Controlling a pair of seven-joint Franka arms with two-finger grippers.
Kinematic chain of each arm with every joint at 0, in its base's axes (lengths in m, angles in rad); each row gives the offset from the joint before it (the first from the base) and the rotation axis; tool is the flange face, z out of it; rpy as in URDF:
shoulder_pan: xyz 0 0 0.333 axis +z
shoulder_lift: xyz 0 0 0 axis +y
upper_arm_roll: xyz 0 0 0.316 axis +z
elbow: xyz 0.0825 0 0 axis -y
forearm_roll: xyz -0.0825 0 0.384 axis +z
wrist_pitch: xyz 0 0 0 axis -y
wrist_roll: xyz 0.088 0 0 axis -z
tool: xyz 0 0 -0.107 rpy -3.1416 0 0
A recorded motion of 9 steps. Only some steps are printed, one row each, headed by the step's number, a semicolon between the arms.
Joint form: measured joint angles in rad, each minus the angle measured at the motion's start. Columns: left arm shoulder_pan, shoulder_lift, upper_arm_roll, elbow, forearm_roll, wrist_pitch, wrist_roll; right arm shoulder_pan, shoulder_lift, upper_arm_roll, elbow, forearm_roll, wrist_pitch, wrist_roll.
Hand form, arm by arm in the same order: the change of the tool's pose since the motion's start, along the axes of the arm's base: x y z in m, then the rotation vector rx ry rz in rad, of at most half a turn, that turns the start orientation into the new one. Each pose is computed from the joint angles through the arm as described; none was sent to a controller.
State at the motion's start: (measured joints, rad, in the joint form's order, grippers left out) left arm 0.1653 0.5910 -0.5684 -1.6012 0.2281 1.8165 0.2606; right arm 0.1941 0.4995 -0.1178 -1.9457 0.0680 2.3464 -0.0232
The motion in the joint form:
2: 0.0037 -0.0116 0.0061 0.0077 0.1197 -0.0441 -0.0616; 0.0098 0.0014 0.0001 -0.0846 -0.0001 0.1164 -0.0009
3: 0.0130 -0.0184 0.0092 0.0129 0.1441 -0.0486 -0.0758; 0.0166 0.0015 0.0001 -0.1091 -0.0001 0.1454 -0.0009
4: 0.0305 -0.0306 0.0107 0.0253 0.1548 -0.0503 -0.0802; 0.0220 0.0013 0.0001 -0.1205 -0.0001 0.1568 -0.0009
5: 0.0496 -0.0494 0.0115 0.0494 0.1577 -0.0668 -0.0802; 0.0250 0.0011 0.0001 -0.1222 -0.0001 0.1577 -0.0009
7: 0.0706 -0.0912 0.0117 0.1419 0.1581 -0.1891 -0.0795; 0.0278 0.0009 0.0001 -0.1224 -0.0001 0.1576 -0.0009
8: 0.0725 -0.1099 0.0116 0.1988 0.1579 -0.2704 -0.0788; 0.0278 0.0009 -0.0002 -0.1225 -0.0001 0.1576 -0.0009
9: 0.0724 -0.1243 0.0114 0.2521 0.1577 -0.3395 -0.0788; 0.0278 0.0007 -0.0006 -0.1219 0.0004 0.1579 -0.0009
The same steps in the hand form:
2: 0.0035 0.0174 0.0060 0.1316 -0.0331 0.0094; -0.0183 0.0018 -0.0236 -0.0034 -0.0308 0.0078
3: 0.0076 0.0273 0.0115 0.1578 -0.0514 0.0256; -0.0246 0.0045 -0.0303 -0.0045 -0.0353 0.0138
4: 0.0142 0.0407 0.0236 0.1679 -0.0764 0.0490; -0.0280 0.0071 -0.0333 -0.0050 -0.0356 0.0188
5: 0.0212 0.0558 0.0439 0.1757 -0.1011 0.0772; -0.0287 0.0087 -0.0337 -0.0051 -0.0350 0.0217
7: 0.0278 0.0817 0.1017 0.2127 -0.1128 0.1326; -0.0289 0.0103 -0.0337 -0.0050 -0.0349 0.0245
8: 0.0268 0.0906 0.1333 0.2333 -0.1074 0.1561; -0.0289 0.0101 -0.0337 -0.0052 -0.0349 0.0242
9: 0.0247 0.0974 0.1614 0.2474 -0.1054 0.1771; -0.0286 0.0100 -0.0334 -0.0050 -0.0360 0.0235

